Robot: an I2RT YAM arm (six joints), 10 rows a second.
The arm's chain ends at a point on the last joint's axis. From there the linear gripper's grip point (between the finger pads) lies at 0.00 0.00 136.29 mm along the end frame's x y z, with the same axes.
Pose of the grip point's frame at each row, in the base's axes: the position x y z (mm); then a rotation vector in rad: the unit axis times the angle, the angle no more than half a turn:
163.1 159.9 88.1 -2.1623 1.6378 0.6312
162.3 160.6 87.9 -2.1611 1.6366 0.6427
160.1 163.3 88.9 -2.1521 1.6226 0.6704
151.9 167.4 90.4 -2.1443 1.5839 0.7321
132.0 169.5 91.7 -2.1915 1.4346 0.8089
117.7 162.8 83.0 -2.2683 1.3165 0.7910
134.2 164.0 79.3 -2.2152 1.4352 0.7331
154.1 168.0 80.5 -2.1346 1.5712 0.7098
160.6 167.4 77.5 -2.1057 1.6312 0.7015
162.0 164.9 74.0 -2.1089 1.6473 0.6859
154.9 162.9 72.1 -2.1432 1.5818 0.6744
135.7 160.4 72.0 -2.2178 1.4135 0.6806
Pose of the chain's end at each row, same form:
181.6 87.8 202.3 -2.1623 1.6378 0.6312
181.7 88.0 201.6 -2.1611 1.6366 0.6427
181.0 88.5 200.9 -2.1521 1.6226 0.6704
177.2 88.6 198.7 -2.1443 1.5839 0.7321
166.0 86.6 194.4 -2.1915 1.4346 0.8089
154.6 82.3 186.6 -2.2683 1.3165 0.7910
162.9 84.2 186.0 -2.2152 1.4352 0.7331
176.6 88.1 188.6 -2.1346 1.5712 0.7098
181.2 88.5 186.7 -2.1057 1.6312 0.7015
181.8 87.5 184.4 -2.1089 1.6473 0.6859
175.0 85.1 182.2 -2.1432 1.5818 0.6744
159.7 80.6 179.8 -2.2178 1.4135 0.6806

